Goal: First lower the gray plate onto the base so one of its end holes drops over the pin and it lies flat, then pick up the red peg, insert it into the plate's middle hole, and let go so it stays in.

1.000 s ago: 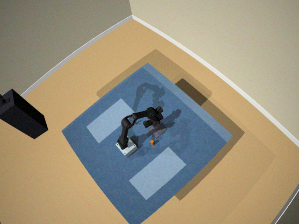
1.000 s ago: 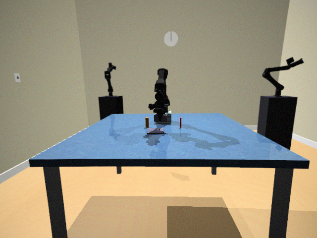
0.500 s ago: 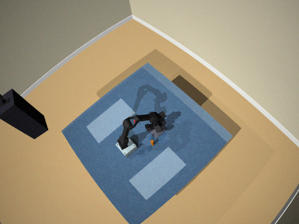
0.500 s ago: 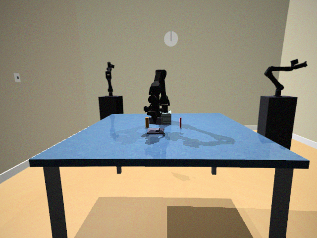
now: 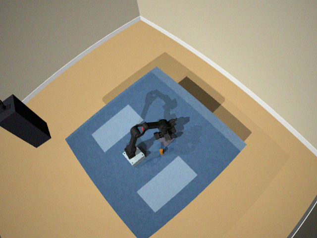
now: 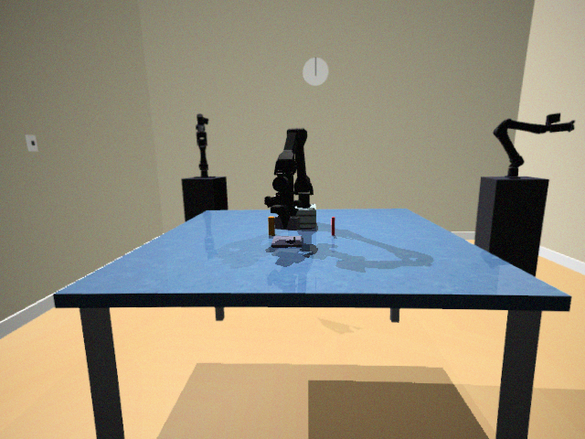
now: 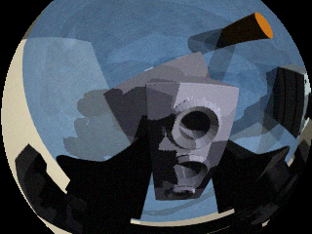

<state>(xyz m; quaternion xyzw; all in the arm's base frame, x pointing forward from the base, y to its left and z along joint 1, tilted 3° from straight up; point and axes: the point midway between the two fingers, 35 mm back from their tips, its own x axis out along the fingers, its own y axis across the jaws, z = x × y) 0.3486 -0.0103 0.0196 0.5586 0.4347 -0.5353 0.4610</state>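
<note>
The base is 1 cm ahead of my gripper tip, 2 cm to the left of it and 5 cm below it. The rest, counted from my gripper tip: red peg: 13 cm behind, 18 cm to the left, 2 cm below; orange cylinder: 11 cm behind, 10 cm to the right, 2 cm below; gray plate: 3 cm above.
</note>
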